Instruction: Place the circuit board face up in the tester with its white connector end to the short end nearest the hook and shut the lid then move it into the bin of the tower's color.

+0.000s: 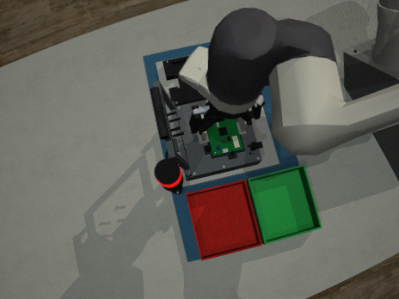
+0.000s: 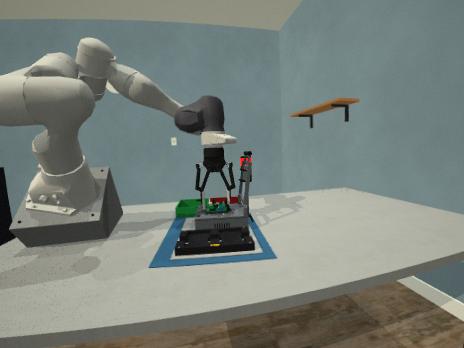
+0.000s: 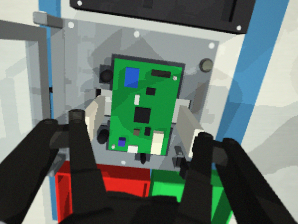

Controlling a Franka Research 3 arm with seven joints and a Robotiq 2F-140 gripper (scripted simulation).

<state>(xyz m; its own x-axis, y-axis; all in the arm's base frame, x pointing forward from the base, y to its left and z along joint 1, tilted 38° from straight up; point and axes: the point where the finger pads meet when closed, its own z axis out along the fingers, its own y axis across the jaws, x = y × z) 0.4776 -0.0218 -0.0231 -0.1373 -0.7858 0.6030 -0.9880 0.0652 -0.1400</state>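
Now: the green circuit board 20 mm below my hand. The rest, counted from my hand: latch hook 50 mm behind, 70 mm to the left, 10 mm below; clear lid 110 mm ahead, 20 mm to the right, 90 mm above; tester plate 10 mm ahead, 20 mm below.
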